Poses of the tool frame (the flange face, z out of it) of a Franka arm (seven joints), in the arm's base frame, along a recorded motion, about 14 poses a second.
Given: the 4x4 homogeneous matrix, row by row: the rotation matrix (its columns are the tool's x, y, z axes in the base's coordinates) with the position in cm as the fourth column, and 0 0 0 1 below. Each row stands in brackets.
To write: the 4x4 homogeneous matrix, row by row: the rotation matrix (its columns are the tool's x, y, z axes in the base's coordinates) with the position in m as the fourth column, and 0 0 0 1 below. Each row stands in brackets. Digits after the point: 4 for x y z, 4 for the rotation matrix.
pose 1, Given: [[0.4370 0.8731 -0.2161 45.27], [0.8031 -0.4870 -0.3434 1.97], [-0.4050 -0.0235 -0.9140 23.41], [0 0 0 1]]
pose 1, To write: [[0.4370 0.8731 -0.2161 0.4527], [0.8031 -0.4870 -0.3434 0.0197], [-0.4050 -0.0235 -0.9140 0.2341], [0 0 0 1]]
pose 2, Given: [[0.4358 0.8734 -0.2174 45.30], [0.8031 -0.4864 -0.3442 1.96], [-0.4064 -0.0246 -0.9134 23.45], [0 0 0 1]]
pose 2, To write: [[0.4358 0.8734 -0.2174 0.4530], [0.8031 -0.4864 -0.3442 0.0196], [-0.4064 -0.0246 -0.9134 0.2345], [0 0 0 1]]
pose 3, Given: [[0.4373 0.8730 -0.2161 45.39], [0.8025 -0.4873 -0.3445 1.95], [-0.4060 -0.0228 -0.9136 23.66], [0 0 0 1]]
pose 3, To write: [[0.4373 0.8730 -0.2161 0.4539], [0.8025 -0.4873 -0.3445 0.0195], [-0.4060 -0.0228 -0.9136 0.2366], [0 0 0 1]]
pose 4, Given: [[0.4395 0.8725 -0.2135 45.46], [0.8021 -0.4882 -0.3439 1.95], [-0.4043 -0.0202 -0.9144 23.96], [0 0 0 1]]
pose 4, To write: [[0.4395 0.8725 -0.2135 0.4546], [0.8021 -0.4882 -0.3439 0.0195], [-0.4043 -0.0202 -0.9144 0.2396], [0 0 0 1]]
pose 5, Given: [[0.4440 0.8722 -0.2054 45.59], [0.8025 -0.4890 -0.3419 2.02], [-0.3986 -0.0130 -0.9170 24.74], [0 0 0 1]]
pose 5, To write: [[0.4440 0.8722 -0.2054 0.4559], [0.8025 -0.4890 -0.3419 0.0202], [-0.3986 -0.0130 -0.9170 0.2474], [0 0 0 1]]
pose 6, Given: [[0.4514 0.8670 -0.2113 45.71], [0.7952 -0.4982 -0.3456 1.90], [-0.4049 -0.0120 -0.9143 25.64], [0 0 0 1]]
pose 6, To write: [[0.4514 0.8670 -0.2113 0.4571], [0.7952 -0.4982 -0.3456 0.0190], [-0.4049 -0.0120 -0.9143 0.2564], [0 0 0 1]]
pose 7, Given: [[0.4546 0.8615 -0.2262 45.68], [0.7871 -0.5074 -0.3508 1.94], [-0.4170 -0.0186 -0.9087 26.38], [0 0 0 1]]
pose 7, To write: [[0.4546 0.8615 -0.2262 0.4568], [0.7871 -0.5074 -0.3508 0.0194], [-0.4170 -0.0186 -0.9087 0.2638], [0 0 0 1]]
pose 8, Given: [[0.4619 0.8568 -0.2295 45.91], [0.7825 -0.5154 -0.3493 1.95], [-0.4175 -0.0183 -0.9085 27.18], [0 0 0 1]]
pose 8, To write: [[0.4619 0.8568 -0.2295 0.4591], [0.7825 -0.5154 -0.3493 0.0195], [-0.4175 -0.0183 -0.9085 0.2718], [0 0 0 1]]
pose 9, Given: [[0.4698 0.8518 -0.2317 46.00], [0.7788 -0.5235 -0.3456 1.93], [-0.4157 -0.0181 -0.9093 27.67], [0 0 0 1]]
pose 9, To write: [[0.4698 0.8518 -0.2317 0.4600], [0.7788 -0.5235 -0.3456 0.0193], [-0.4157 -0.0181 -0.9093 0.2767], [0 0 0 1]]
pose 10, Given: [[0.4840 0.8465 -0.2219 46.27], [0.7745 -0.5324 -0.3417 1.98], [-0.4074 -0.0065 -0.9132 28.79], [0 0 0 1]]
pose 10, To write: [[0.4840 0.8465 -0.2219 0.4627], [0.7745 -0.5324 -0.3417 0.0198], [-0.4074 -0.0065 -0.9132 0.2879], [0 0 0 1]]
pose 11, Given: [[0.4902 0.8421 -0.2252 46.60], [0.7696 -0.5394 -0.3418 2.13], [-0.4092 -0.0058 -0.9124 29.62], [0 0 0 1]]
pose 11, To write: [[0.4902 0.8421 -0.2252 0.4660], [0.7696 -0.5394 -0.3418 0.0213], [-0.4092 -0.0058 -0.9124 0.2962], [0 0 0 1]]
